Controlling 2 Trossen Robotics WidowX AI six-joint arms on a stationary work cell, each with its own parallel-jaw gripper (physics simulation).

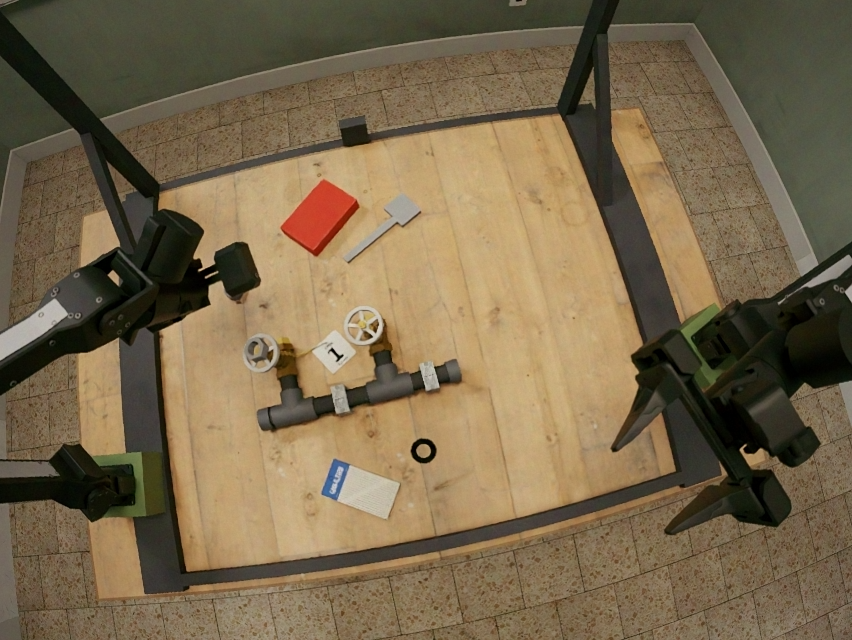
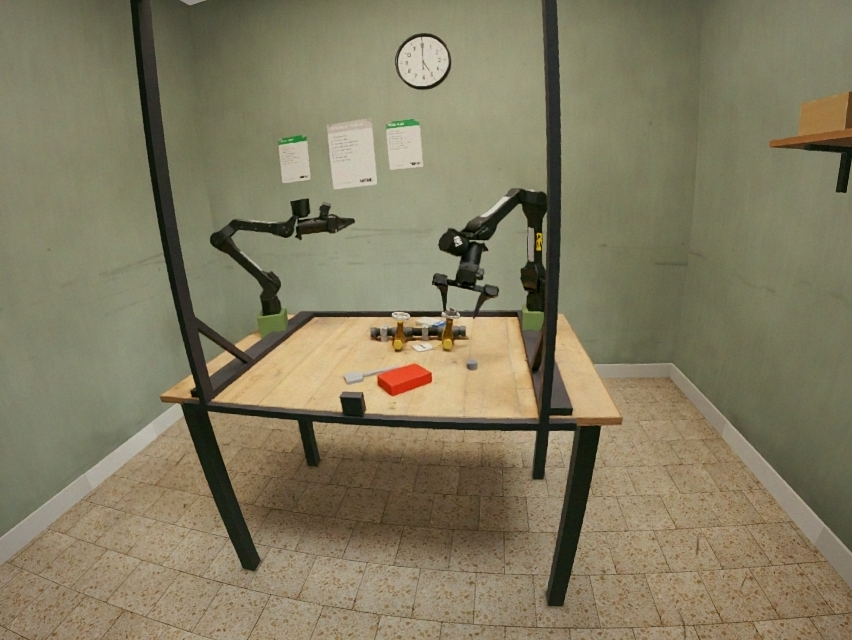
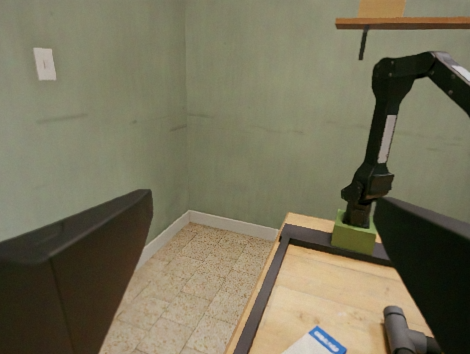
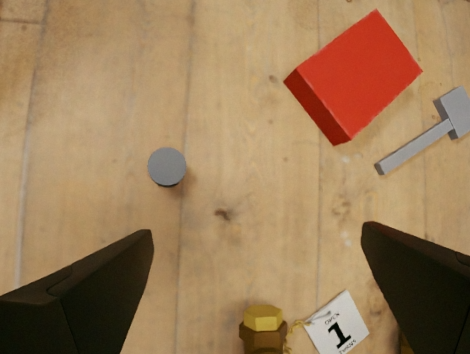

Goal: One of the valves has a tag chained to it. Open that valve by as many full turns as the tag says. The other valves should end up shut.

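Where they show: left gripper, fingertip midpoint: (image 1: 640, 492) (image 2: 354, 220) (image 3: 264, 204); right gripper, fingertip midpoint: (image 1: 225, 282) (image 2: 458, 315) (image 4: 257, 237); left arm's base, origin of the base link: (image 1: 713, 343) (image 2: 271, 312); right arm's base, origin of the base link: (image 1: 117, 485) (image 2: 537, 308) (image 3: 356, 220).
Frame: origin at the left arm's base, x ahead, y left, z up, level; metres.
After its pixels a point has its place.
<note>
A valve with a white handwheel (image 1: 245, 353) @(z 0.045, x 0.621, y -0.374 m) and brass body (image 4: 262, 332) @(z -0.039, x 0.590, y -0.390 m) stands at the left end of the grey pipe; a grey hexagonal piece (image 1: 261, 349) @(z 0.050, x 0.596, y -0.364 m) shows at its wheel's middle. A chain ties it to a white tag (image 1: 334, 352) @(z -0.076, x 0.516, y -0.339 m) (image 2: 422, 347) @(z -0.076, x 0.514, y -0.345 m) (image 4: 337, 322) @(z -0.076, x 0.515, y -0.348 m) reading "OPEN 1 TURNS". The second valve has a white handwheel (image 1: 346, 327) @(z 0.029, x 0.477, y -0.332 m) with a yellow hub. How far either valve is open cannot be told. My right gripper (image 2: 460, 313) @(z 0.061, x 0.596, y -0.479 m) (image 4: 257, 237) @(z 0.061, x 0.596, y -0.479 m) is open and empty above the tagged valve's area. My left gripper (image 1: 640, 491) @(z 0.316, x 0.352, y 0.000 m) (image 2: 351, 221) @(z 0.316, x 0.352, y 0.000 m) (image 3: 264, 204) @(z 0.316, x 0.352, y 0.000 m) is open and empty, high and far from the valves.
The pipe (image 1: 389, 385) @(z -0.037, x 0.469, y -0.239 m) (image 3: 397, 330) @(z -0.038, x 0.619, y -0.277 m) lies on the table (image 1: 516, 275) @(z -0.080, x 0.188, y -0.288 m). A red block (image 1: 320, 217) @(z -0.051, x 0.419, y -0.554 m) (image 2: 404, 378) @(z -0.051, x 0.414, y -0.592 m) (image 4: 355, 75) @(z -0.051, x 0.431, y -0.560 m), a grey paddle-like tool (image 1: 402, 210) @(z -0.070, x 0.288, y -0.494 m) (image 4: 457, 112) @(z -0.070, x 0.293, y -0.497 m) and a grey cylinder (image 2: 471, 364) @(z -0.063, x 0.610, y -0.543 m) (image 4: 166, 166) @(z -0.061, x 0.617, y -0.530 m) lie beyond the valves. A black ring (image 1: 413, 451) @(z -0.079, x 0.493, y -0.136 m) and a booklet (image 1: 371, 490) @(z -0.066, x 0.580, y -0.119 m) lie opposite.
</note>
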